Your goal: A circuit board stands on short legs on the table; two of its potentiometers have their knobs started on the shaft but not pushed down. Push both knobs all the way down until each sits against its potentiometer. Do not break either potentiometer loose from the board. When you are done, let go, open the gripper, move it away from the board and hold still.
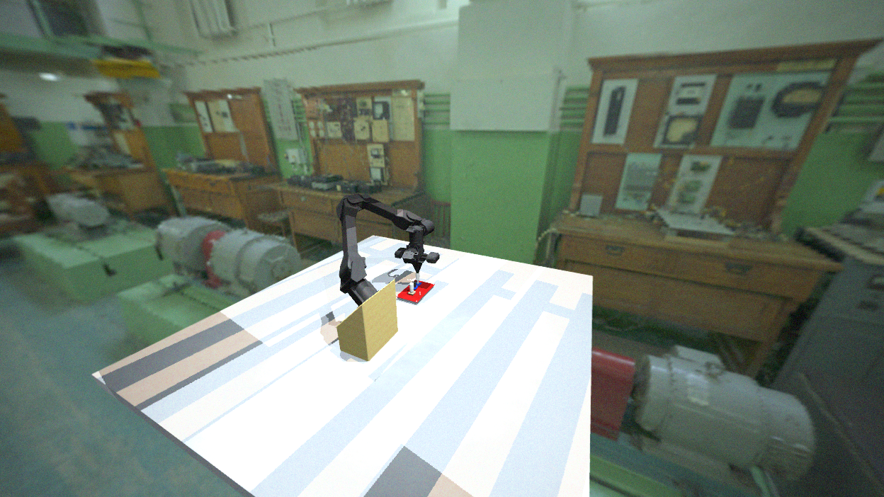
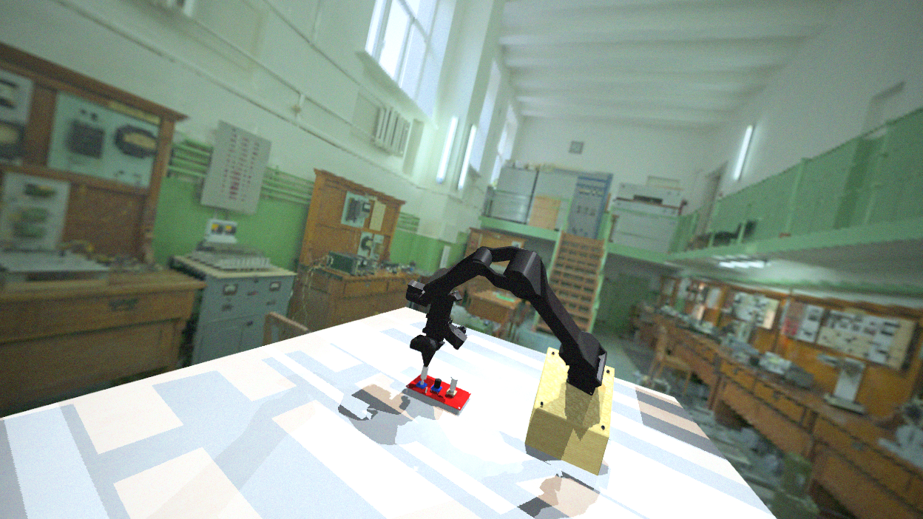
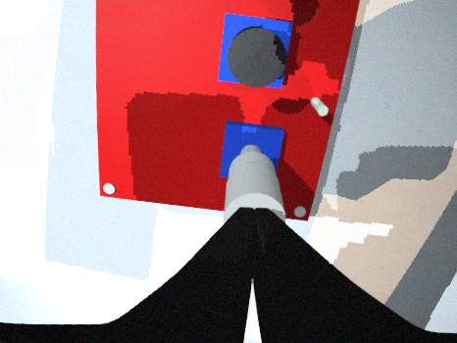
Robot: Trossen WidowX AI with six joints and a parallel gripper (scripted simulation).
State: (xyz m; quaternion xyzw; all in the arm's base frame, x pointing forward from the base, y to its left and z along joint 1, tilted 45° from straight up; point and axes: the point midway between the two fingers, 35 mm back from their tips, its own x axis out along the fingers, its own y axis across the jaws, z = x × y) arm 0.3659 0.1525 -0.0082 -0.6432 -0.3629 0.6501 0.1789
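My gripper tip is now 8 cm past the beige component, 3 cm to the left of it and 3 cm above it.
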